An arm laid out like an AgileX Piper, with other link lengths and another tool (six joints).
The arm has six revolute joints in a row. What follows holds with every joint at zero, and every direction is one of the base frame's.
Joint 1 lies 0.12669 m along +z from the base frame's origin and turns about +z.
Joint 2 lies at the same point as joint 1 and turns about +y.
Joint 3 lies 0.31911 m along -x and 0.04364 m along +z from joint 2 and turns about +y.
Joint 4 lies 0.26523 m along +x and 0.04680 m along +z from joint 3 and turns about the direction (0.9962, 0, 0.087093).
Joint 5 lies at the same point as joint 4 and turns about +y.
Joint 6 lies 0.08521 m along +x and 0.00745 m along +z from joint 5 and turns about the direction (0.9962, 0, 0.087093).
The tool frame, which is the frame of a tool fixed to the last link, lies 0.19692 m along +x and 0.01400 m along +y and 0.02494 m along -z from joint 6; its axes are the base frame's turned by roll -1.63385, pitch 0.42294 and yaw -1.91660 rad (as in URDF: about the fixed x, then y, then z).
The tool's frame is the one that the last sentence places.
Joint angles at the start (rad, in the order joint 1, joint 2, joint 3, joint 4, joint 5, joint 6): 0.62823 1.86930 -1.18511 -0.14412 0.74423 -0.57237
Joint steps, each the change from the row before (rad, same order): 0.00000 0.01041 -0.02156 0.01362 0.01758 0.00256; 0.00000 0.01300 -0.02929 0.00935 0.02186 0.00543; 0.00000 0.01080 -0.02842 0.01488 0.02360 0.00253; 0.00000 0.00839 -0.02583 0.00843 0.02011 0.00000
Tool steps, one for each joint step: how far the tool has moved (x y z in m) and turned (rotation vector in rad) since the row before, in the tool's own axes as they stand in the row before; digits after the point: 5 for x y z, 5 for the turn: -0.00171 -0.00299 -0.00098 -0.00955 -0.00910 0.01092; -0.00035 -0.00454 -0.00106 -0.00925 -0.00585 0.01105; -0.00132 -0.00420 -0.00222 -0.00936 -0.01001 0.01188; 0.00017 -0.00427 -0.00210 -0.00433 -0.00528 0.00594
